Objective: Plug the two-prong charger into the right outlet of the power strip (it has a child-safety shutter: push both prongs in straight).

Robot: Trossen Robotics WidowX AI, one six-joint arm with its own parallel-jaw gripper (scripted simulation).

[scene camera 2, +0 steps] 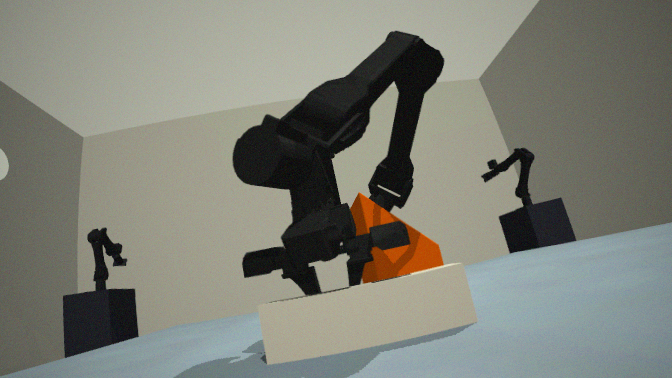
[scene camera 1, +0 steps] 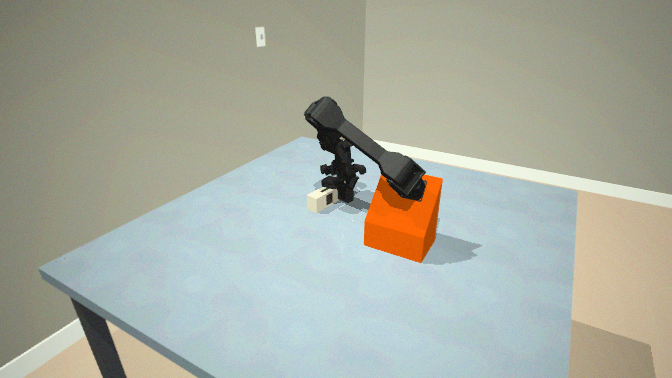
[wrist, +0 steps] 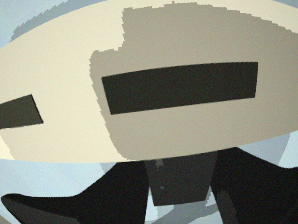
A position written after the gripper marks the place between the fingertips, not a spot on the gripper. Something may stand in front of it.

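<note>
A two-prong charger (wrist: 173, 180) is visible. The gripper (scene camera 1: 346, 197) is visible as well, also at (wrist: 173, 140).
</note>
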